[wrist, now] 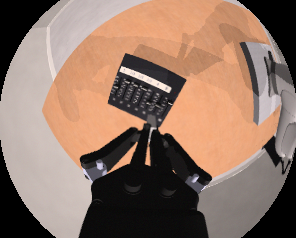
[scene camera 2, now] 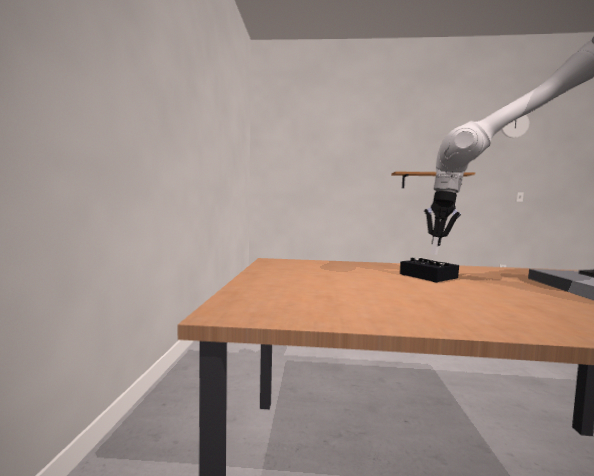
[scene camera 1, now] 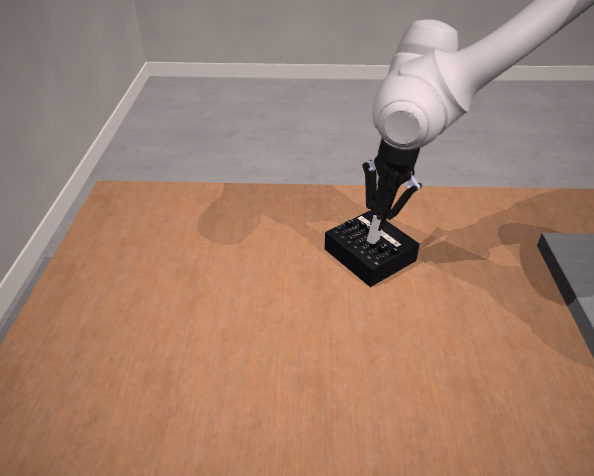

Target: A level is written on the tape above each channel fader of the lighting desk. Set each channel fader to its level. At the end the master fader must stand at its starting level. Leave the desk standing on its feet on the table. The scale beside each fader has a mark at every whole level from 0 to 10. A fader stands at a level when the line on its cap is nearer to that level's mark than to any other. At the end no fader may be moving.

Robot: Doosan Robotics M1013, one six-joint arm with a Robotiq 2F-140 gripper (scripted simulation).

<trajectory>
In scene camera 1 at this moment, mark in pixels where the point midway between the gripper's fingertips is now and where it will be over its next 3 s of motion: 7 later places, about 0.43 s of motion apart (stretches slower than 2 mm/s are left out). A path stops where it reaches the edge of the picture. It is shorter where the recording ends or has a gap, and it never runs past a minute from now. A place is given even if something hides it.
My gripper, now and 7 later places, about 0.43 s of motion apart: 372, 240; 374, 240; 374, 240; 374, 243; 374, 246; 373, 248; 373, 249; 373, 251
</trajectory>
